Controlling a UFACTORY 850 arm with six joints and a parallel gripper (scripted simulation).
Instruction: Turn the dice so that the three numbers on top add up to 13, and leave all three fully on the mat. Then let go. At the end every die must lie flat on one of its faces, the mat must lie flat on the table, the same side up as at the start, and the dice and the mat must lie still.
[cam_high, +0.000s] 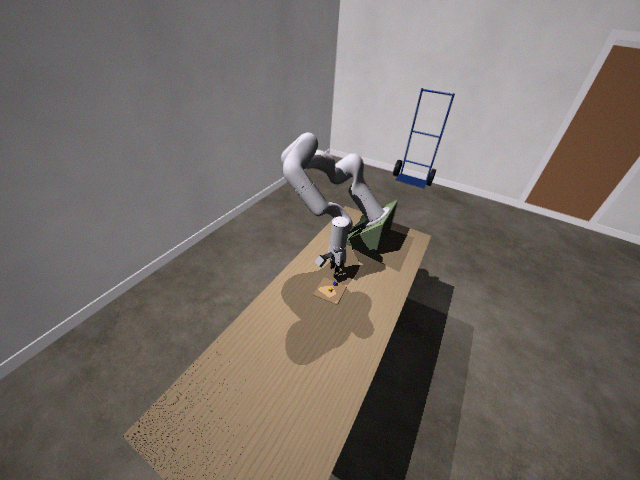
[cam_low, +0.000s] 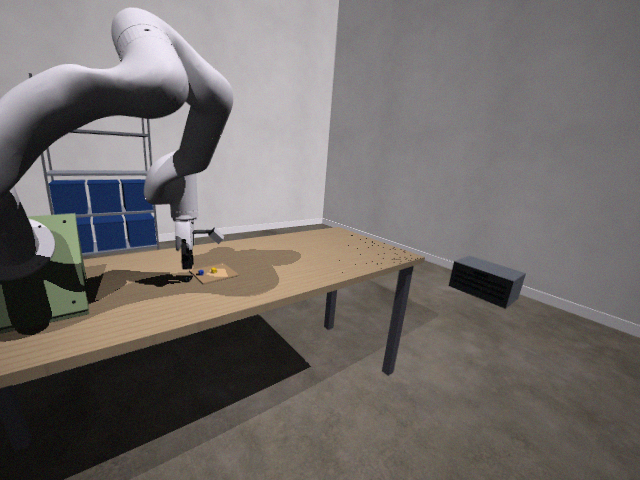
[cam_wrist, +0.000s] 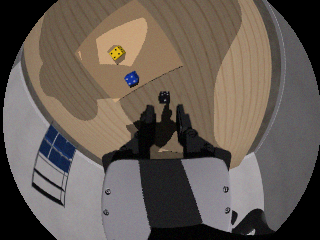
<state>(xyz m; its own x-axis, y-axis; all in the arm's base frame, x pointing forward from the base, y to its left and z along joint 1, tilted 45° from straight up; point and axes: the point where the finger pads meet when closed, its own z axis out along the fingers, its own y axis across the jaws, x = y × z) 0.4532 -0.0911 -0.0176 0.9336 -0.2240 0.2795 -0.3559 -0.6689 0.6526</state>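
Right now my hand is 10 mm past the black die and 70 mm above it. From my hand the other things lie so: blue die: 50 mm ahead, 30 mm to the left, 60 mm below; tan mat: 100 mm ahead, 30 mm to the left, 70 mm below; yellow die: 100 mm ahead, 30 mm to the left, 60 mm below.
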